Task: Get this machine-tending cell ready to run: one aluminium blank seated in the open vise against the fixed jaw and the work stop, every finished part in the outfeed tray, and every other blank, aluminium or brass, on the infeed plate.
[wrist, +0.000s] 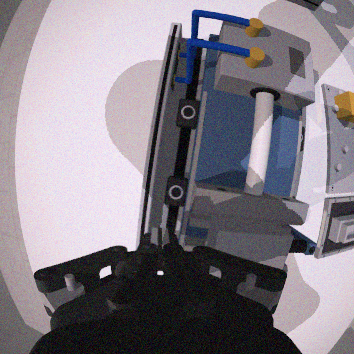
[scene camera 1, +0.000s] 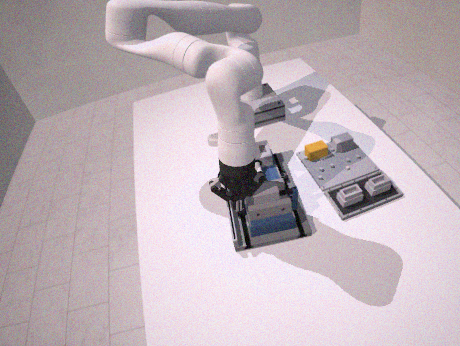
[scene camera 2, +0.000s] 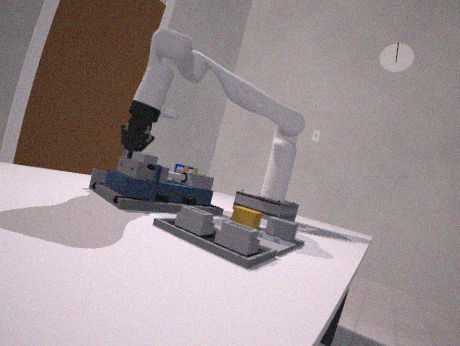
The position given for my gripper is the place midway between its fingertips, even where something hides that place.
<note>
My gripper (scene camera 1: 238, 208) is shut and holds nothing. I also see an infeed plate (wrist: 332, 123), an outfeed tray (scene camera 2: 206, 242) and a vise screw (wrist: 260, 142).
My gripper also shows in the wrist view (wrist: 159, 237) and in scene camera 2 (scene camera 2: 125, 164).
</note>
